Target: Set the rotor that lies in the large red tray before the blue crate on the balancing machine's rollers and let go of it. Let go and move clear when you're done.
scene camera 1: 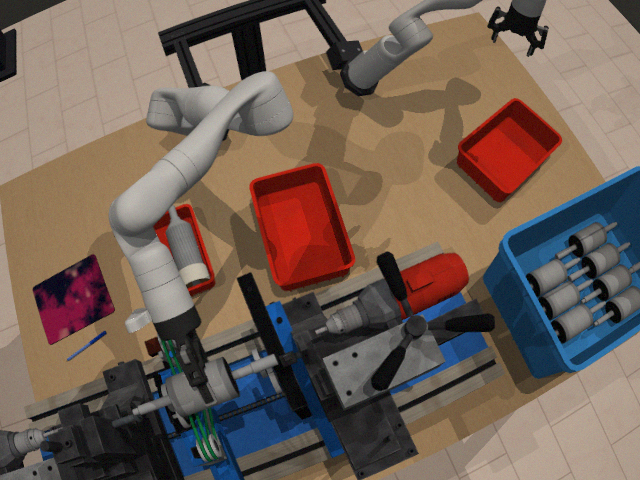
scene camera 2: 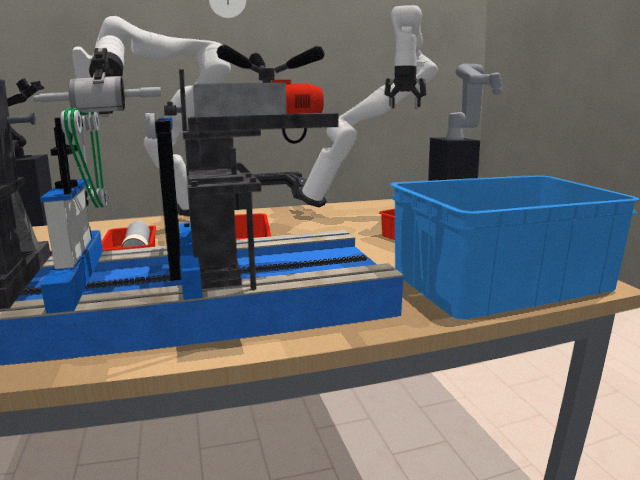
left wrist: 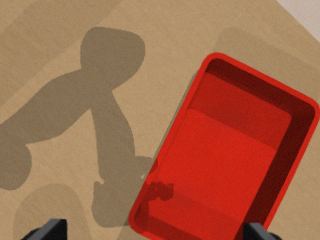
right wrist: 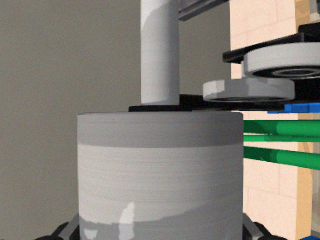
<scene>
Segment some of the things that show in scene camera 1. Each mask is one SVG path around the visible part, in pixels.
The left gripper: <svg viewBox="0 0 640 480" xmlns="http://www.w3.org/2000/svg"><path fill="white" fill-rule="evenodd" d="M496 7L487 26L493 30L491 37L493 43L496 42L499 32L510 30L512 33L522 37L526 36L528 42L530 42L531 45L528 49L527 57L532 56L536 48L544 49L549 27L538 26L541 15L538 17L524 16L514 9L512 2L508 12L503 12L500 7ZM536 31L539 31L540 36L542 36L541 41L537 40L535 36Z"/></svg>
The right gripper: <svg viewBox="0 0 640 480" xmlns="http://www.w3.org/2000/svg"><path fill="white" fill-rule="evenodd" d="M194 305L186 312L174 318L153 323L161 340L175 340L177 346L175 348L176 358L191 387L195 386L204 405L210 406L217 402L217 398L204 371L205 363L208 360L206 359L207 354L205 354L205 350L201 346L202 344L196 333L196 328L200 326L201 319Z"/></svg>
</scene>
